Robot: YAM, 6 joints.
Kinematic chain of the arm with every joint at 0, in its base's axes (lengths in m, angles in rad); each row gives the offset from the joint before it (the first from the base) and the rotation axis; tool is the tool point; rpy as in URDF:
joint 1: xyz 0 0 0.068 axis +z
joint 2: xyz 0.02 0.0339 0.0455 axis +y
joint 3: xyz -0.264 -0.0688 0 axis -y
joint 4: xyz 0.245 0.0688 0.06 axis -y
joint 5: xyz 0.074 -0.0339 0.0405 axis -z
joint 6: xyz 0.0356 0 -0.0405 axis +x
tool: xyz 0 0 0 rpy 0 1.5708 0
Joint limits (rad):
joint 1: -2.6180..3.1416
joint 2: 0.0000..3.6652
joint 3: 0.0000..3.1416
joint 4: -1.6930..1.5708
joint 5: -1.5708..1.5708
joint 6: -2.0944..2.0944
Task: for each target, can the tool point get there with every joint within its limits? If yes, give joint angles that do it. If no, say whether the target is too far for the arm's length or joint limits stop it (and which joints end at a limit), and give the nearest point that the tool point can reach.
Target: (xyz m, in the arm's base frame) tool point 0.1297 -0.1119 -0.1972
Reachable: yes | joints -0.5558 3.2716 1.3889 -1.0015 0.8447 -0.4500
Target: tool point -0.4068 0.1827 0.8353
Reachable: no: too far | nearest point -0.3084 0.1385 0.6525 | short by 0.212 m
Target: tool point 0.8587 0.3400 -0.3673
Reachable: no: too far | nearest point 0.5323 0.2108 -0.1805 | short by 0.398 m
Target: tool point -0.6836 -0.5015 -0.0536
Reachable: no: too far | nearest point -0.5108 -0.3747 -0.0103 | short by 0.219 m
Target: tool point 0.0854 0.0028 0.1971
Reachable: yes | joints 0.3817 0.3429 0.3570 -0.8286 0.9610 -1.6875
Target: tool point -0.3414 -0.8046 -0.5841
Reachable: no: too far | nearest point -0.2019 -0.4759 -0.2612 | short by 0.481 m
